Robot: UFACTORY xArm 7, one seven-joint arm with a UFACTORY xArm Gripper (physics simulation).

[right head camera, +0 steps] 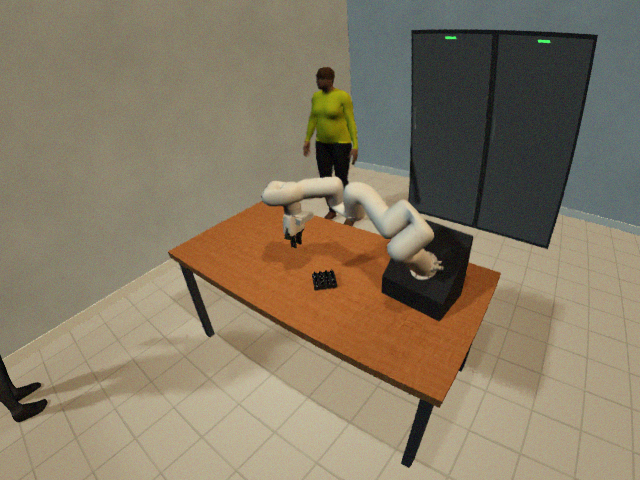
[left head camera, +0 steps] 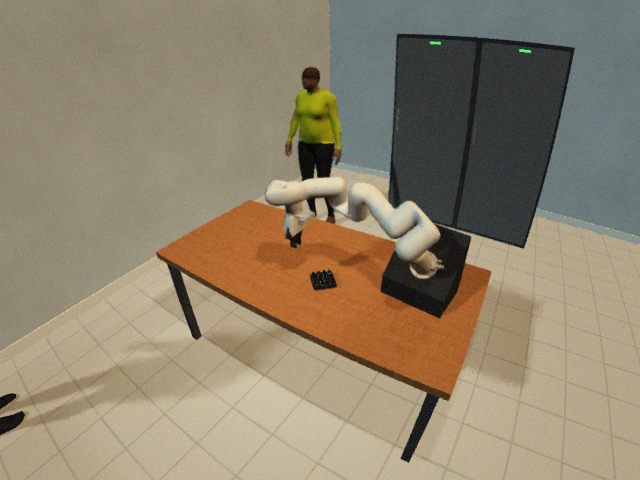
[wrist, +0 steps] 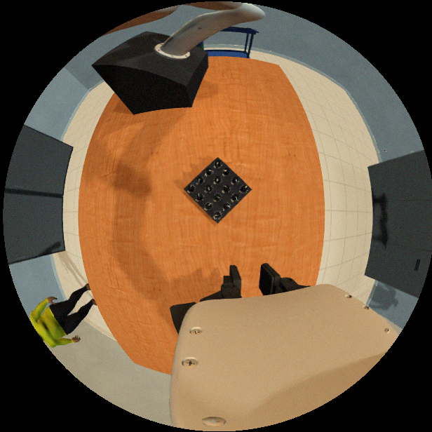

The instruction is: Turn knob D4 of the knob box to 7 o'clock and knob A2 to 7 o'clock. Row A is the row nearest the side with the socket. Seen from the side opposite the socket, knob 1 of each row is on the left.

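Seen in the pictures: gripper, fingertip midpoint: (right head camera: 296, 245) (left head camera: 295, 245); arm's base, origin of the base link: (right head camera: 424, 265) (left head camera: 424, 265).
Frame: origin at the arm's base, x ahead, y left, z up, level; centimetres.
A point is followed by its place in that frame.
Observation:
The black knob box (left head camera: 323, 280) {x 44.1, y 10.2, z -15.5 cm} (right head camera: 324, 280) {x 44.1, y 10.1, z -15.5 cm} (wrist: 217, 193) lies on the table, with rows of black knobs on top. In the wrist view it looks like a diamond near the middle. White marks show by the knobs, but they are too small to read the settings of D4 and A2. The socket cannot be made out, so I cannot tell which row is A. My gripper (left head camera: 295, 241) {x 57.6, y 11.0, z 1.0 cm} (right head camera: 296, 241) {x 57.6, y 11.0, z 1.0 cm} (wrist: 247, 276) is partly open, with a gap and no object between its fingers. It hangs above the table, off to one side of the box and apart from it.
The brown table (left head camera: 248, 289) {x 74.4, y 29.7, z -17.7 cm} (right head camera: 258, 294) {x 68.0, y 31.4, z -17.7 cm} (wrist: 270, 150) carries the black base block (left head camera: 413, 297) {x 1.0, y 8.0, z -12.6 cm} (right head camera: 413, 299) {x 0.8, y 8.1, z -12.6 cm} (wrist: 150, 82) of the arm. A person in a yellow top (left head camera: 314, 116) (right head camera: 330, 116) (wrist: 50, 322) stands beyond the table. Dark cabinets (left head camera: 434, 129) (right head camera: 449, 129) (wrist: 35, 175) stand behind.

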